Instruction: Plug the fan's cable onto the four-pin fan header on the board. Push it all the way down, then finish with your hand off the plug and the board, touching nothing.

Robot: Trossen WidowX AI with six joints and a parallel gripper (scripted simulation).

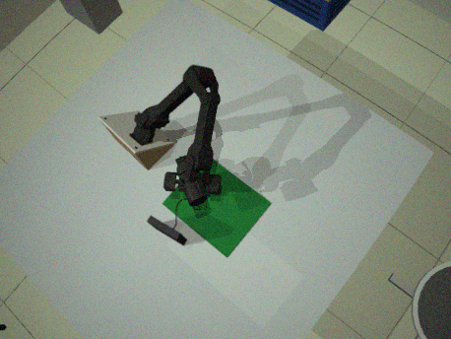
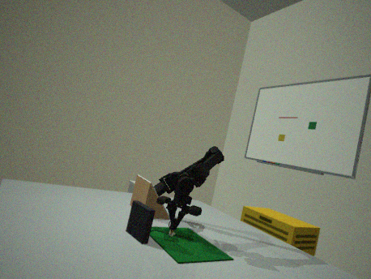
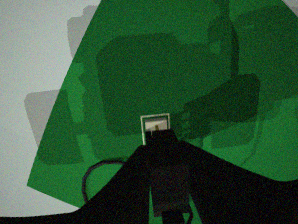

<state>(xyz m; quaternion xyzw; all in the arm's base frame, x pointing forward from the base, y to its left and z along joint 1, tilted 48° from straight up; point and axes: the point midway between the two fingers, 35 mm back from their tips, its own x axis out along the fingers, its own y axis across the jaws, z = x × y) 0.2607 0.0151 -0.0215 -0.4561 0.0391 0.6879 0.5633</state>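
Right now the dark fan plug is 1 cm to the right of my gripper tip and 1 cm above it. The rest, counted from my gripper tip: cream four-pin header: 1 cm to the right, 4 cm below; green board: 8 cm ahead, 1 cm to the left, 5 cm below; dark flat fan: 3 cm ahead, 16 cm to the right, 2 cm above.
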